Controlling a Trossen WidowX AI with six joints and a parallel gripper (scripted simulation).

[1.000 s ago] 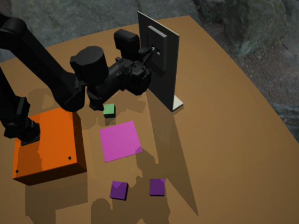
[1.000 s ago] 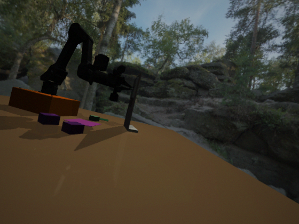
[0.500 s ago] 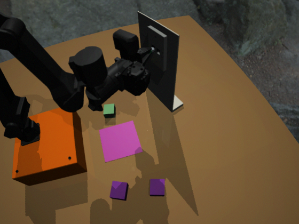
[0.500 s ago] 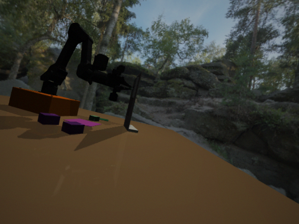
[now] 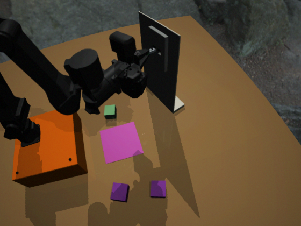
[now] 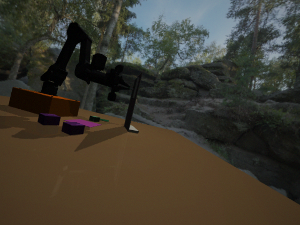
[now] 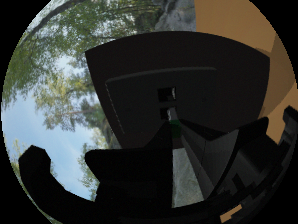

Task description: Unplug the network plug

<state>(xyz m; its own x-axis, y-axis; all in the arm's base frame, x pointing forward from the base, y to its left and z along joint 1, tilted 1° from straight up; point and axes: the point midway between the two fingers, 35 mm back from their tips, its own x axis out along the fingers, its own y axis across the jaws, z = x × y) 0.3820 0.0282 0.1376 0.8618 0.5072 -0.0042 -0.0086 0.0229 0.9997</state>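
My gripper tip is 150 mm past the magenta marked square, 110 mm to the left of it and 220 mm above it. Also, from my gripper tip: green network plug (right at my gripper tip); grey upright panel (40 mm ahead, 90 mm below).
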